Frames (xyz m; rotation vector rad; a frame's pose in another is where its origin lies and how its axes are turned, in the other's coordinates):
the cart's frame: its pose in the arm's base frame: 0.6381 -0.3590 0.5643 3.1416 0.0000 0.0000
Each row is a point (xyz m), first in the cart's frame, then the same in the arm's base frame.
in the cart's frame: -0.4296 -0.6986 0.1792
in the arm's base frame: 0.2085 0.3396 0.3851
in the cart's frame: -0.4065 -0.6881 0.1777
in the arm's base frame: 0.2316 0.3291 0.3866
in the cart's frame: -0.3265 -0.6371 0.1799
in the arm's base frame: 0.3116 0.2781 0.3844
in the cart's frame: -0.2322 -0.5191 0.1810
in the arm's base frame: 0.4059 0.1601 0.3833
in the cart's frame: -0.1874 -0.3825 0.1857
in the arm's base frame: 0.4507 0.0235 0.3786
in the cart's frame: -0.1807 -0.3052 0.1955
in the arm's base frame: 0.4574 -0.0538 0.3688
